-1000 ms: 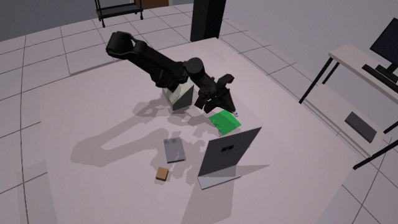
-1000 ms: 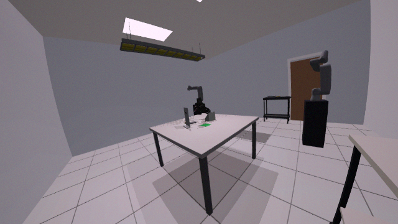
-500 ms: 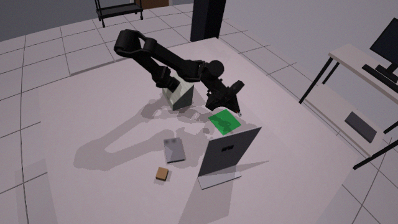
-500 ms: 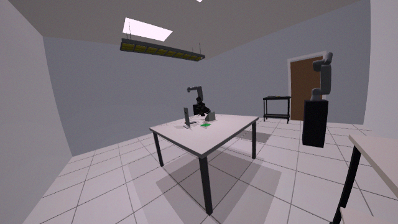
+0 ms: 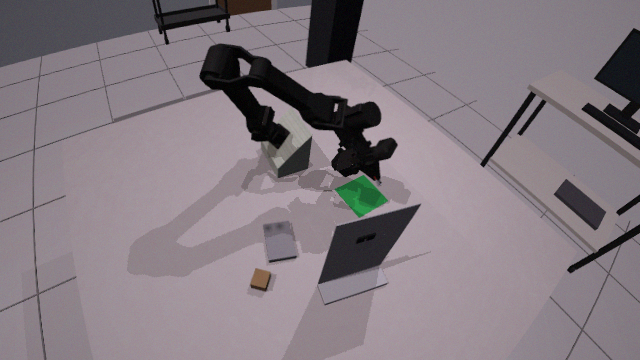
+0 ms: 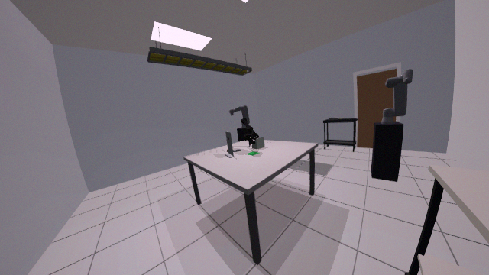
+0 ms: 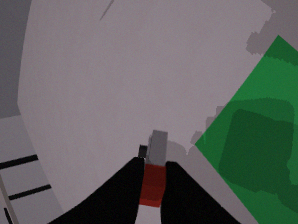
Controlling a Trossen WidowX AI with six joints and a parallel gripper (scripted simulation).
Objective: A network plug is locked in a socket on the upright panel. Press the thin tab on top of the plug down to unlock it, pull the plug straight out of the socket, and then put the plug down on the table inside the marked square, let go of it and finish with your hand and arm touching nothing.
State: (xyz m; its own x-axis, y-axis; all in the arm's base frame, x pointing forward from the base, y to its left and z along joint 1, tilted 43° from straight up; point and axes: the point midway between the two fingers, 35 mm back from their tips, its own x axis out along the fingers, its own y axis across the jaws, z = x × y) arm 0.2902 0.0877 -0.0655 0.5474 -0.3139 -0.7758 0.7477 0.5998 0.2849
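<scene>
Right now my gripper tip is 30 mm past the green marked square, 10 mm to the right of it and 110 mm above it. Also, from my gripper tip: grey upright panel (140 mm ahead, 200 mm to the right, 20 mm above); then small brown block (30 mm ahead, 380 mm to the right, 100 mm below); then flat grey plate (40 mm behind, 290 mm to the right, 100 mm below).
</scene>
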